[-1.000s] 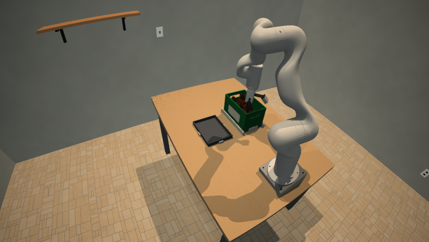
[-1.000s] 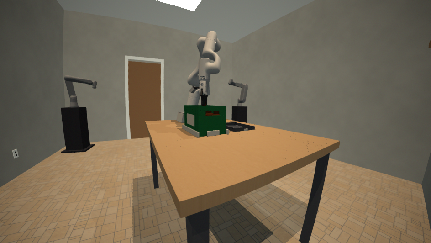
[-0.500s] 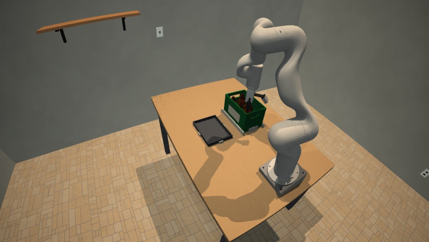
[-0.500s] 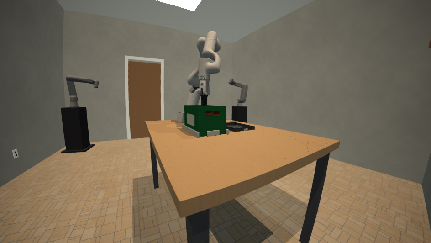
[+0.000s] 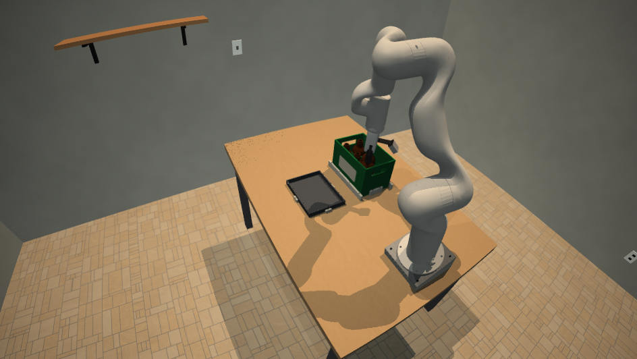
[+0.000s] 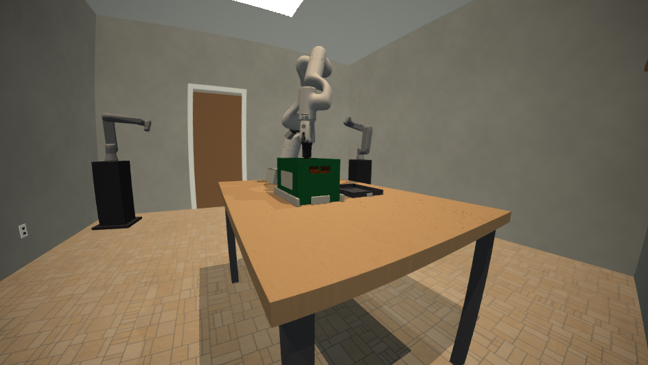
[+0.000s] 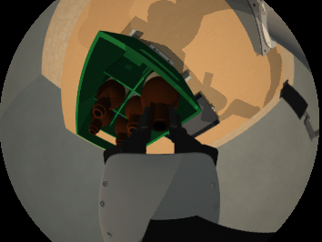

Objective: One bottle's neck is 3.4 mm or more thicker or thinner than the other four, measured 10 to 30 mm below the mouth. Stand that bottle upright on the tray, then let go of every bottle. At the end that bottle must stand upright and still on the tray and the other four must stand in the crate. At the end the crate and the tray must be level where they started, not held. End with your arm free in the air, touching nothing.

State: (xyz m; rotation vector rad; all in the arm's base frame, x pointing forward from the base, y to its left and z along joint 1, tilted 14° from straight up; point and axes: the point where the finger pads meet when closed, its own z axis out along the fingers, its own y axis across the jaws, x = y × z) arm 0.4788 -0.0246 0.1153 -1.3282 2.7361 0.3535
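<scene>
The brown bottle is 7 cm below my hand. Round my hand: black tray 4 cm ahead, 24 cm to the left, 19 cm below; green crate 9 cm ahead, 3 cm to the right, 11 cm below.
</scene>
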